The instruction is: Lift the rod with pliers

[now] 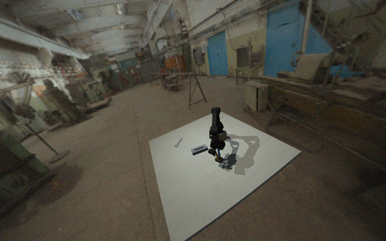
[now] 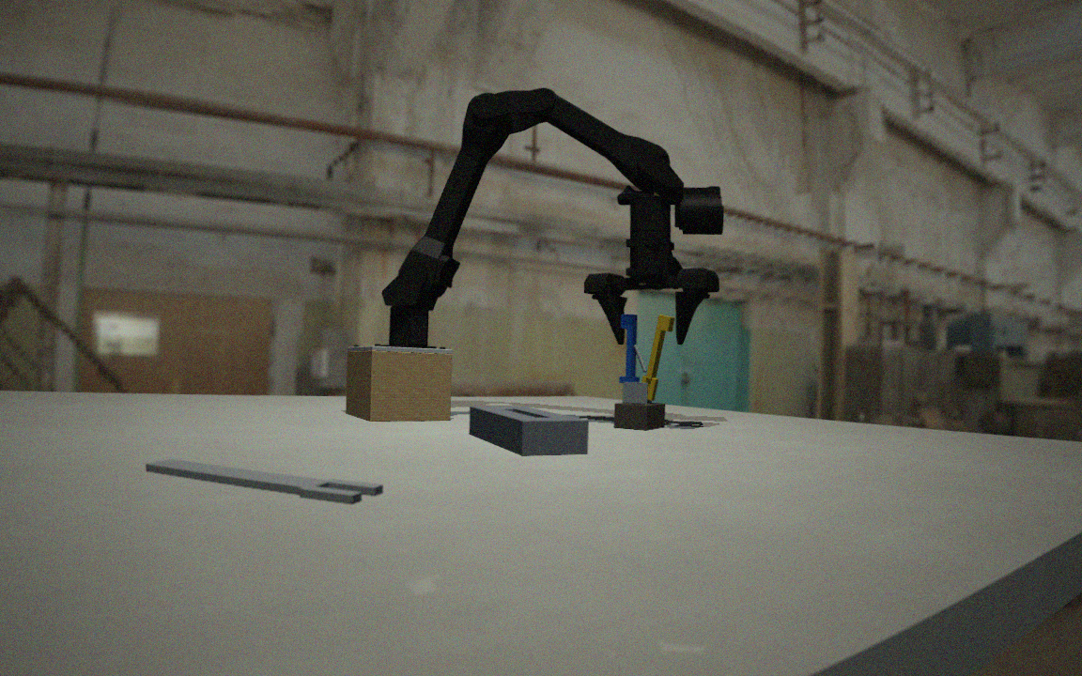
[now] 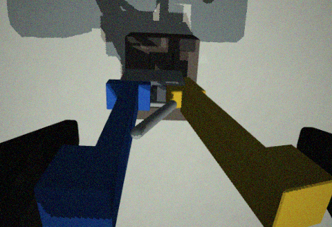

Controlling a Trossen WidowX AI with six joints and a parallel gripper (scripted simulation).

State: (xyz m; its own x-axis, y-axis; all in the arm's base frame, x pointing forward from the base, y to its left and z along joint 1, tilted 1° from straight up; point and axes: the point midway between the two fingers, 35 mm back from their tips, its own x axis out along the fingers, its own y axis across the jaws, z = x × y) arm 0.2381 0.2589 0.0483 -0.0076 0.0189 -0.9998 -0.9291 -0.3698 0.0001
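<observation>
Now: gripper tip 110 mm above the dark holster, 10 mm to the left of it and 10 mm past it. The rest, counted from my gripper tip: grey channel block (260 mm to the right, 100 mm below, 80 mm ahead); then flat grey forked bar (560 mm to the right, 240 mm ahead, 110 mm below).
</observation>
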